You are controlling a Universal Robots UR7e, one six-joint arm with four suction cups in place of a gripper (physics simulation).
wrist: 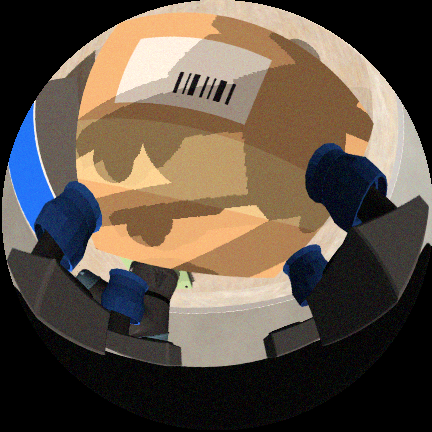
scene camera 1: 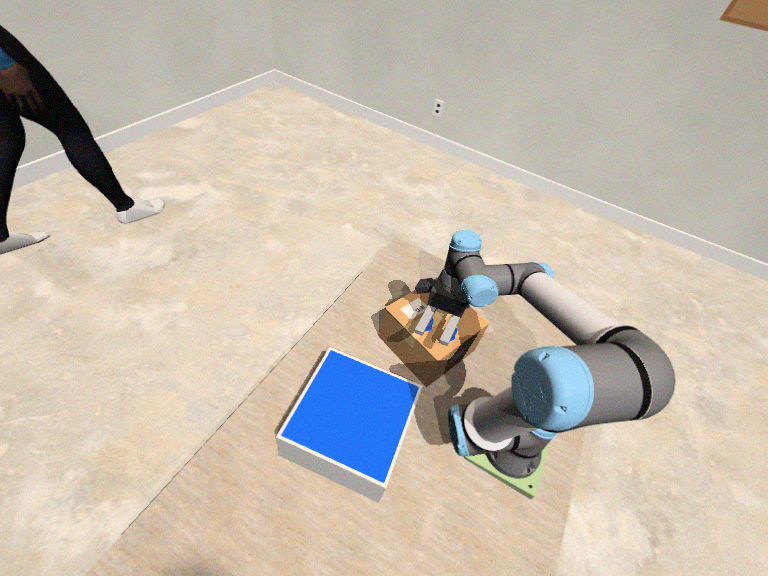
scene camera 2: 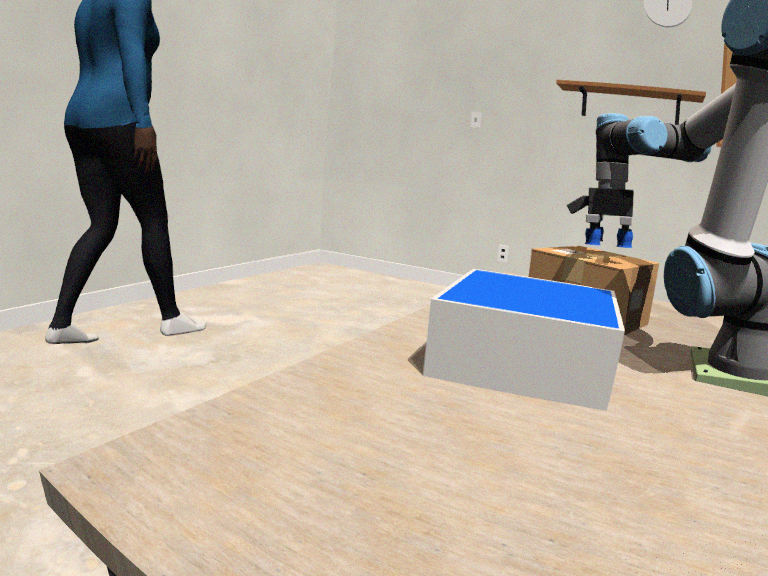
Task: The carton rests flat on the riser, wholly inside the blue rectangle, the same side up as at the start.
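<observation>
The brown carton point(scene camera 1: 406, 347) point(scene camera 2: 558, 263) point(wrist: 200, 160) stands on the table beyond the riser, label side up. Its white barcode label point(scene camera 1: 410, 308) point(wrist: 195, 75) faces up. The light grey riser point(scene camera 1: 328, 469) point(scene camera 2: 521, 353) point(wrist: 57, 120) bears the blue rectangle point(scene camera 1: 353, 415) point(scene camera 2: 533, 297) point(wrist: 25, 170) on its top, with no carton on it. My gripper point(scene camera 1: 439, 329) point(scene camera 2: 609, 237) point(wrist: 212, 240) points down with its blue suction cups a little above the carton's top. In scene camera 2 a small gap shows under the cups. It holds nothing.
The wooden table point(scene camera 1: 248, 483) point(scene camera 2: 372, 496) carries the riser, the carton and the green base plate point(scene camera 1: 508, 480) point(scene camera 2: 732, 380) of the arm, right of the riser. A person point(scene camera 1: 68, 124) point(scene camera 2: 111, 155) stands on the floor at the left. A wall shelf point(scene camera 2: 632, 90) hangs behind the arm.
</observation>
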